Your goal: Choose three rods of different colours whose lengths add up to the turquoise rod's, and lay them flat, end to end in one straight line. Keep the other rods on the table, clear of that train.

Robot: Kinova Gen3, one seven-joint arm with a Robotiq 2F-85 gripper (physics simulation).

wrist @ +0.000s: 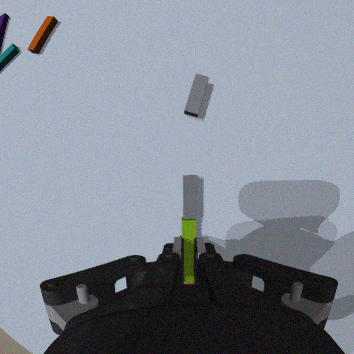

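Observation:
My gripper is shut on the lime green rod, which lies lengthwise between the fingertips at the lower middle. A grey rod lies flat straight ahead of it, its near end against or very close to the lime rod's far end. A thin sliver of a magenta rod shows at the lime rod's near end; the rest is hidden by my gripper. The three look in one line. The turquoise rod lies at the upper left, partly cut off by the view's edge.
A second grey rod lies slightly tilted, beyond the line and apart from it. An orange rod and a partly visible purple rod lie at the upper left near the turquoise one. A tan area shows at the lower left corner.

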